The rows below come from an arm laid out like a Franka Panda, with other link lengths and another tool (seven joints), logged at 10 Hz.
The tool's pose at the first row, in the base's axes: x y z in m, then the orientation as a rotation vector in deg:
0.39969, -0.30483, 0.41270, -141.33, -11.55, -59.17
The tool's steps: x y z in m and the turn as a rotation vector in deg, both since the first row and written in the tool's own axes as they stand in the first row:
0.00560, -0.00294, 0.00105, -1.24, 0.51, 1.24
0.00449, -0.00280, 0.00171, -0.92, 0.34, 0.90
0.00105, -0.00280, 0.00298, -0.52, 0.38, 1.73
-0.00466, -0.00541, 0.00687, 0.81, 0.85, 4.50
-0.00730, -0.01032, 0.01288, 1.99, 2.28, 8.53
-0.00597, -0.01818, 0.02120, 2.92, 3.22, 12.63
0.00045, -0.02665, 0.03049, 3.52, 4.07, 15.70
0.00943, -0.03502, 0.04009, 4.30, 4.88, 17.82
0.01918, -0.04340, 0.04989, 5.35, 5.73, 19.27
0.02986, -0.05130, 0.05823, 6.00, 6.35, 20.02
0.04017, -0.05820, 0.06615, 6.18, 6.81, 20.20
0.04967, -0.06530, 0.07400, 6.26, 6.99, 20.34
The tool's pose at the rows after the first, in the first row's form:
0.40344, -0.30196, 0.41704, -141.96, -9.24, -59.69
0.40312, -0.30174, 0.41580, -141.83, -9.88, -59.52
0.40149, -0.30101, 0.41260, -141.32, -9.02, -59.08
0.39914, -0.29667, 0.40710, -139.41, -6.08, -58.02
0.39962, -0.28944, 0.40328, -136.79, -1.29, -57.59
0.40350, -0.27868, 0.40188, -134.54, 3.46, -56.58
0.41142, -0.26713, 0.40369, -132.78, 7.04, -55.99
0.42138, -0.25563, 0.40707, -131.10, 9.36, -55.70
0.43201, -0.24406, 0.41088, -129.33, 10.74, -55.66
0.44251, -0.23363, 0.41607, -128.22, 11.44, -55.80
0.45278, -0.22426, 0.42091, -127.75, 11.69, -56.18
0.46237, -0.21472, 0.42529, -127.54, 11.86, -56.29

